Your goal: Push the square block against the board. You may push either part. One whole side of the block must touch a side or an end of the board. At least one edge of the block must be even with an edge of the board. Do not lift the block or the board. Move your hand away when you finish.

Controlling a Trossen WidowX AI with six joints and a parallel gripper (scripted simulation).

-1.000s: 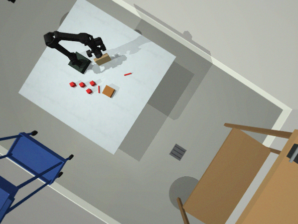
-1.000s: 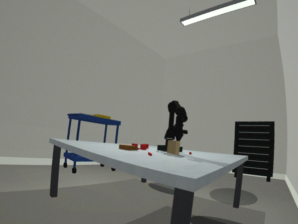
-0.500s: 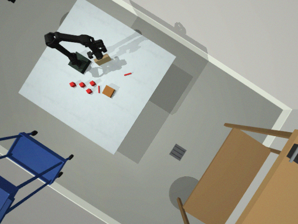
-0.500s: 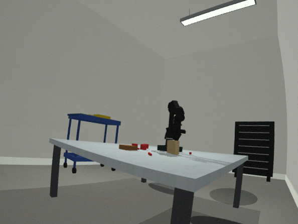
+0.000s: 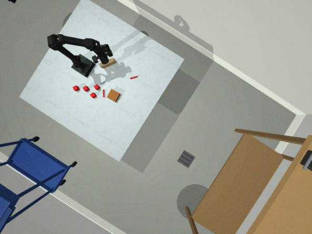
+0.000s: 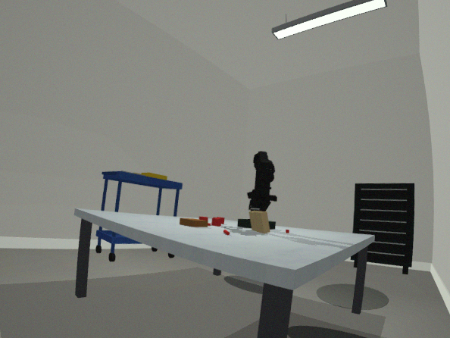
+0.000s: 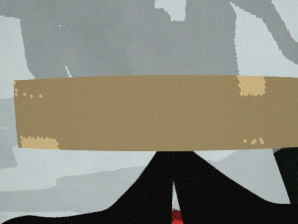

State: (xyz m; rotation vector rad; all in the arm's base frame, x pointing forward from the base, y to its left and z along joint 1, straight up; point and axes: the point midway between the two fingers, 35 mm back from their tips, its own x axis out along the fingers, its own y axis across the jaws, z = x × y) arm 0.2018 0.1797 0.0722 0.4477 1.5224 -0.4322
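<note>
The tan board is 3 cm below my gripper tip, 1 cm to the right of it and 1 cm ahead of it. Also, from my gripper tip: red bit: 16 cm behind, 8 cm below, 7 cm to the left; then orange square block: 25 cm to the right, 23 cm ahead, 7 cm below.
</note>
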